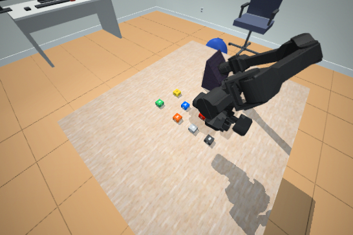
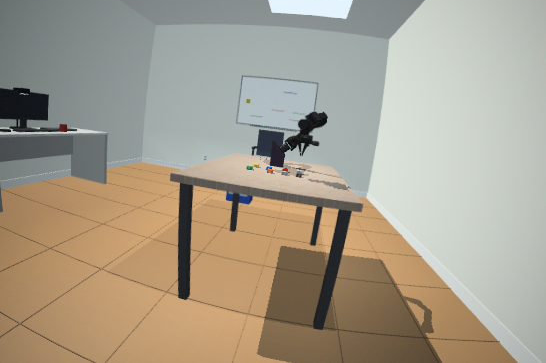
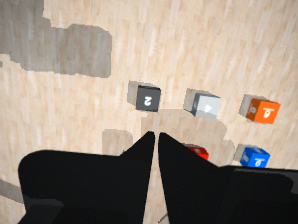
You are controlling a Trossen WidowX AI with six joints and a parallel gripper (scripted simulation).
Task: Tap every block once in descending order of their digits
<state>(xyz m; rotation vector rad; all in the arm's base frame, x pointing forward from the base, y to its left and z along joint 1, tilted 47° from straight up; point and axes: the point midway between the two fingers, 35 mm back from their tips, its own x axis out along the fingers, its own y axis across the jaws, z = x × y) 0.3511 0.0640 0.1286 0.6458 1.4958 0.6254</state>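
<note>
My gripper tip is 12 cm above the black block. From my gripper tip the other things lie so: red block marked 3 (9 cm behind, 8 cm to the right, 12 cm below); white block (11 cm behind, 1 cm to the left, 12 cm below); grey block marked 4 (8 cm to the right, 12 cm below).
</note>
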